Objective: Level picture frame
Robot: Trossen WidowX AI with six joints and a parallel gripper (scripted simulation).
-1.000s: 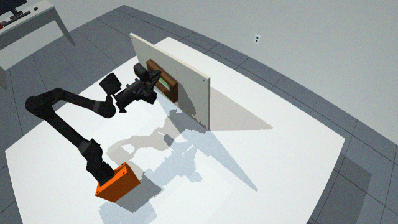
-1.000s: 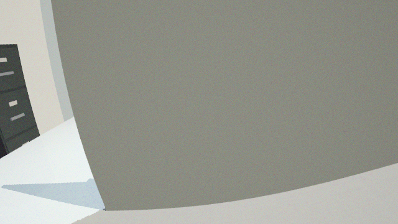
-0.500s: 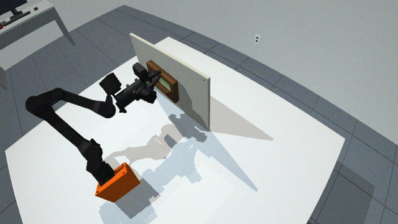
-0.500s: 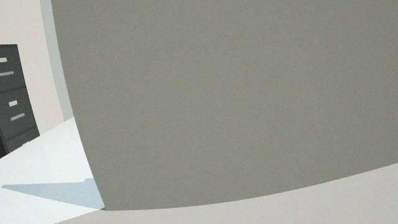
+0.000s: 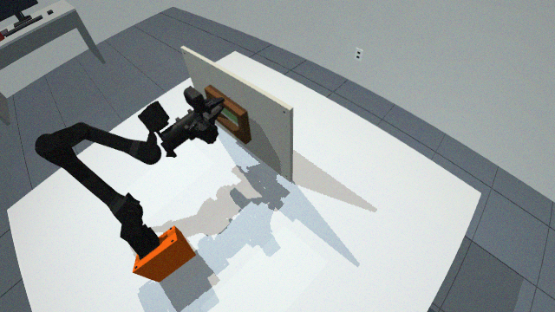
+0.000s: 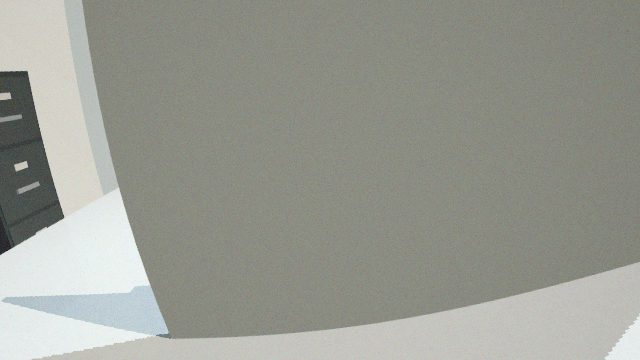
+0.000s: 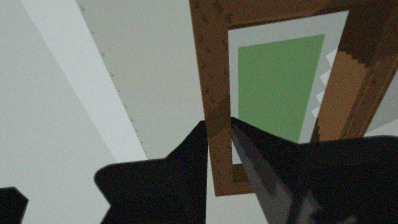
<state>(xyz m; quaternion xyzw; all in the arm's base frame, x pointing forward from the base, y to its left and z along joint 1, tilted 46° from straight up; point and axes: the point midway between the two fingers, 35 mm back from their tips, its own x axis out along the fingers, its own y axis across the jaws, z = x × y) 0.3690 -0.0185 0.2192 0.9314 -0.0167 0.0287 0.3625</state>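
The brown wooden picture frame lies 5 cm below my gripper tip and 1 cm ahead of it. Also, from my gripper tip: cream wall board 7 cm below, 2 cm ahead, 1 cm to the left.
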